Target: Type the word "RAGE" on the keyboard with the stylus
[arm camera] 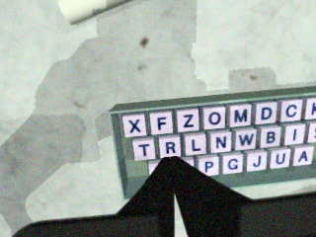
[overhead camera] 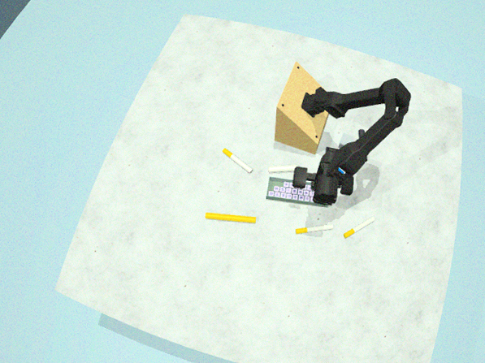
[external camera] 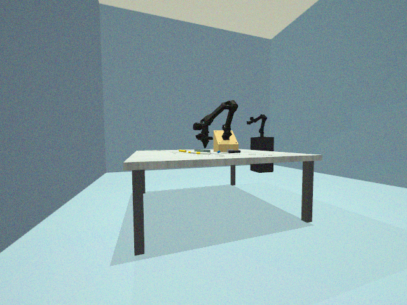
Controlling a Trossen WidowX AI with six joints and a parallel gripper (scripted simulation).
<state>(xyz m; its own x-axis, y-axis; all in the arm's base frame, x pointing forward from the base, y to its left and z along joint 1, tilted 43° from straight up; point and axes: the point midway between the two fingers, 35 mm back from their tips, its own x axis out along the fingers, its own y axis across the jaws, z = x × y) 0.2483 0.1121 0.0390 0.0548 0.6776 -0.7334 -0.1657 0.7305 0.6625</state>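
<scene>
Now: gripper tip 14 cm to the left of the white cylinder, 6 cm past it and 3 cm above it. From my gripper tip the other things lie so: blue stylus: 11 cm behind, 5 cm to the left, 3 cm below; dark cylinder: 24 cm behind, 11 cm to the left, 3 cm below; white stylus tip: 9 cm behind, 8 cm to the left, 3 cm below.
</scene>
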